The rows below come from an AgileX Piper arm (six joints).
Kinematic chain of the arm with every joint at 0, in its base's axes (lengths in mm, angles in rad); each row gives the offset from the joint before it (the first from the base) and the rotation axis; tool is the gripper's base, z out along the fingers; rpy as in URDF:
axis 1: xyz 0 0 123 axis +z
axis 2: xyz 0 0 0 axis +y
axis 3: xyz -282.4 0 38.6 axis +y
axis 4: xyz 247.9 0 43.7 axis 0.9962 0 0.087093
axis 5: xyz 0 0 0 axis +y
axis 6: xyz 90.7 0 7.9 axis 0.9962 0 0.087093
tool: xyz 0 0 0 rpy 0 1.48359 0
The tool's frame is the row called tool.
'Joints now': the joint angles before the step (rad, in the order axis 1, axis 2, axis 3, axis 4, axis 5, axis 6). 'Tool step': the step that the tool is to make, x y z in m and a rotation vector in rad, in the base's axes. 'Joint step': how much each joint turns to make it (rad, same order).
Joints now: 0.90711, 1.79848, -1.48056, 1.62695, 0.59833, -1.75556
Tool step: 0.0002, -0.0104, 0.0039, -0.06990, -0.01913, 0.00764
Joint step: -0.01778, -0.02913, 0.00027, -0.16567, 0.01419, 0.12524
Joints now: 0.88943, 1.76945, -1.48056, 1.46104, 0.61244, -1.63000
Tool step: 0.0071, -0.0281, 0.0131, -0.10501, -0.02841, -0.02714
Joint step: -0.05829, -0.06581, -0.00003, -0.25682, 0.04521, 0.20178
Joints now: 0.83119, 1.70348, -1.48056, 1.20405, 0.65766, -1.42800
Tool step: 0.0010, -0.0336, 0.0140, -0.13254, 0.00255, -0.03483
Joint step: -0.05883, -0.07932, 0.00002, -0.26581, 0.09826, 0.22716
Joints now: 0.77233, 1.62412, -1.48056, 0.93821, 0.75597, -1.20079
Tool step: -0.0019, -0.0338, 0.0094, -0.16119, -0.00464, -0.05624
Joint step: -0.04868, -0.07391, 0.00010, -0.25170, 0.11684, 0.18899
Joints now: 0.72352, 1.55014, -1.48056, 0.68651, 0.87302, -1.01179
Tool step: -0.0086, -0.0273, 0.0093, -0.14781, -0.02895, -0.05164
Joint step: -0.01624, -0.06928, 0.00014, -0.21023, 0.10484, 0.12887
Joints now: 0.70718, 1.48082, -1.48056, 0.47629, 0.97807, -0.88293
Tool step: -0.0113, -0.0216, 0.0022, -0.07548, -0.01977, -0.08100
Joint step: 0.00019, -0.07623, 0.05167, -0.13770, 0.02451, 0.10881
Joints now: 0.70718, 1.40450, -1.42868, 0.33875, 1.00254, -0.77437
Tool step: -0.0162, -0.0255, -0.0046, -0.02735, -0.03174, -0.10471
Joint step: -0.00003, -0.11199, 0.11741, -0.11417, -0.03904, 0.11100
